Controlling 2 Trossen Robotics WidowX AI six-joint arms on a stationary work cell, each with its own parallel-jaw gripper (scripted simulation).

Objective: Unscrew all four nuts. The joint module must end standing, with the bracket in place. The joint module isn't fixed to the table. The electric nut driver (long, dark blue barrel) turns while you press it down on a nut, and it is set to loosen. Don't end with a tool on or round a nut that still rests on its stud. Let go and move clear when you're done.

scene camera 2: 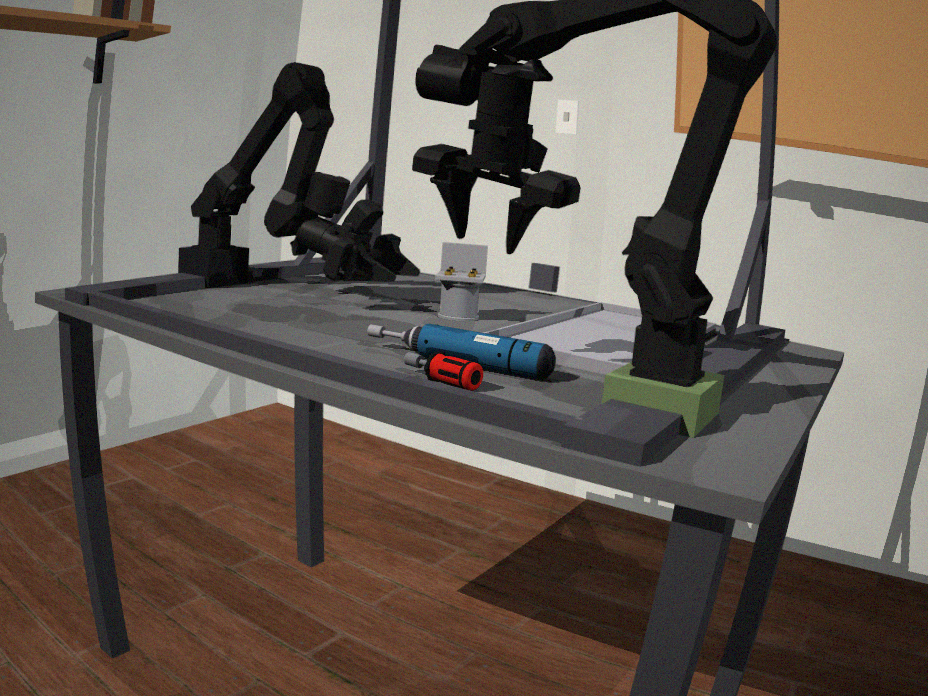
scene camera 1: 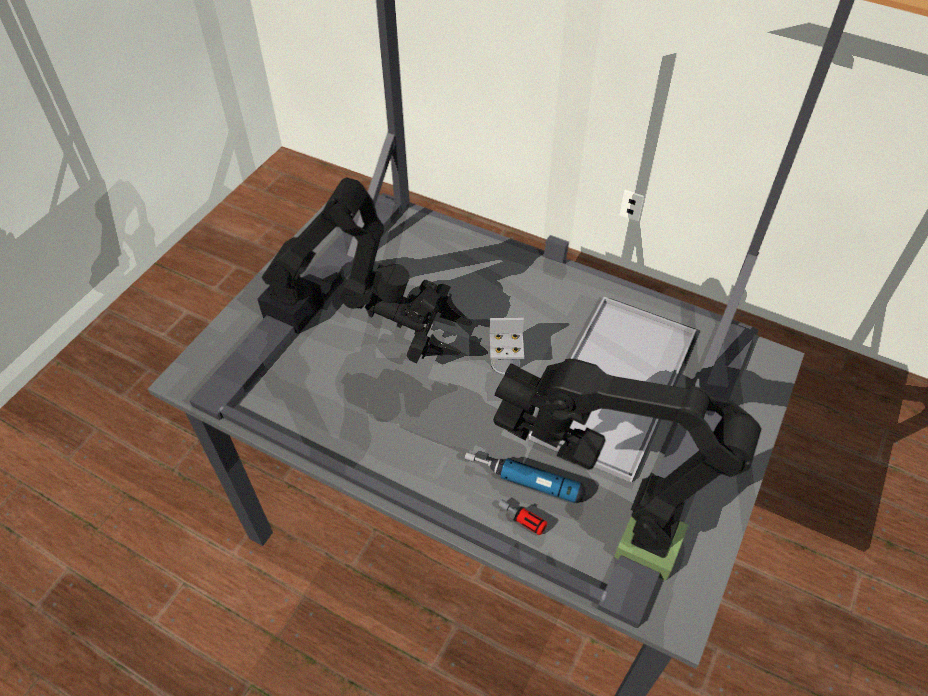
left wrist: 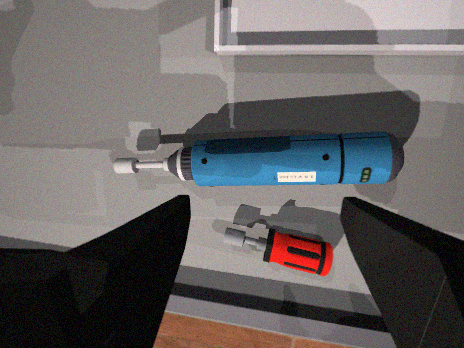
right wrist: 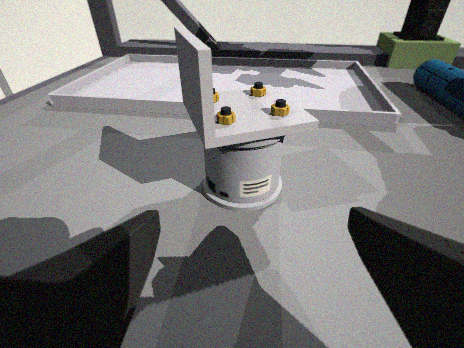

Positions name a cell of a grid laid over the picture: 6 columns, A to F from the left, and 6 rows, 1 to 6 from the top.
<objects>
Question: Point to a red-handled tool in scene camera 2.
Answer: D4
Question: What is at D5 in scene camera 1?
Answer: A blue electric nut driver.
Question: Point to a white L-shaped bracket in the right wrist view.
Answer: At D3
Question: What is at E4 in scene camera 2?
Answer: A green base block.
</objects>
